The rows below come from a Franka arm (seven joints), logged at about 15 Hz.
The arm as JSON. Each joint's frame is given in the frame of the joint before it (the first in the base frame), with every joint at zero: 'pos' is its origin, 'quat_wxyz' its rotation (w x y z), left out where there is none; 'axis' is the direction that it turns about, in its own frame. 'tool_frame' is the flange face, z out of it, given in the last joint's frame.
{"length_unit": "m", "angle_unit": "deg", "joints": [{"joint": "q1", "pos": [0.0, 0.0, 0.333], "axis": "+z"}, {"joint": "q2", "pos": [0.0, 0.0, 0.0], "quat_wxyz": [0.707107, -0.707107, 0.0, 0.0], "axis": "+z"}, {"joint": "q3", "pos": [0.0, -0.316, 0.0], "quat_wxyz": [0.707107, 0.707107, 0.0, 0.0], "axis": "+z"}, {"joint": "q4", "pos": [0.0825, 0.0, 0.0], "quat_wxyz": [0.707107, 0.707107, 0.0, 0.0], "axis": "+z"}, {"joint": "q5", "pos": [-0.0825, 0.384, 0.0], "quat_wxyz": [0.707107, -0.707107, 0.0, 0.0], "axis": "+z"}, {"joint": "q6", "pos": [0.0, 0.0, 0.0], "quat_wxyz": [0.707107, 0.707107, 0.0, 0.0], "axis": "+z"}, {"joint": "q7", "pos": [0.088, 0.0, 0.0], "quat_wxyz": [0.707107, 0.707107, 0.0, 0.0], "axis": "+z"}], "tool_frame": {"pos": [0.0, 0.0, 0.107]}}
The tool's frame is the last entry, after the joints.
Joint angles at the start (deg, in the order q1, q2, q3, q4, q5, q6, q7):
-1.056 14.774 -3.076 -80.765 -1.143 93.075 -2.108
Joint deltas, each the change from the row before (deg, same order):
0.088 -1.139 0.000 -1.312 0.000 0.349 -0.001
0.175 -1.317 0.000 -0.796 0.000 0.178 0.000
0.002 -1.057 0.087 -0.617 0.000 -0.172 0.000
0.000 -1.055 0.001 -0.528 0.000 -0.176 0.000
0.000 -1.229 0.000 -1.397 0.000 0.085 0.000
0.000 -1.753 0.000 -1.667 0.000 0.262 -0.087
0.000 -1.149 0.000 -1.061 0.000 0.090 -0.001
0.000 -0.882 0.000 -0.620 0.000 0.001 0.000
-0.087 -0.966 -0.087 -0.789 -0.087 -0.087 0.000
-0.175 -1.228 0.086 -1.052 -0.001 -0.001 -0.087
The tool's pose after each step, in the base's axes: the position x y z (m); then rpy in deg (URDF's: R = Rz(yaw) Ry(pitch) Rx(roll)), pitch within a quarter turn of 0, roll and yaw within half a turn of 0. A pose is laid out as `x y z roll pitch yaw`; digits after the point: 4 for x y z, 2 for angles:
0.6271 -0.0426 0.5543 178.22 2.34 -1.81
0.6215 -0.0407 0.5624 178.26 1.64 -1.64
0.6163 -0.0397 0.5684 178.33 1.37 -1.56
0.6111 -0.0397 0.5751 178.37 1.02 -1.57
0.6047 -0.0396 0.5767 178.43 1.10 -1.58
0.5960 -0.0395 0.5816 178.51 0.75 -1.49
0.5902 -0.0394 0.5848 178.56 0.58 -1.50
0.5857 -0.0394 0.5887 178.60 0.31 -1.50
0.5804 -0.0412 0.5919 178.55 0.22 -1.67
0.5738 -0.0420 0.5955 178.62 0.05 -1.68

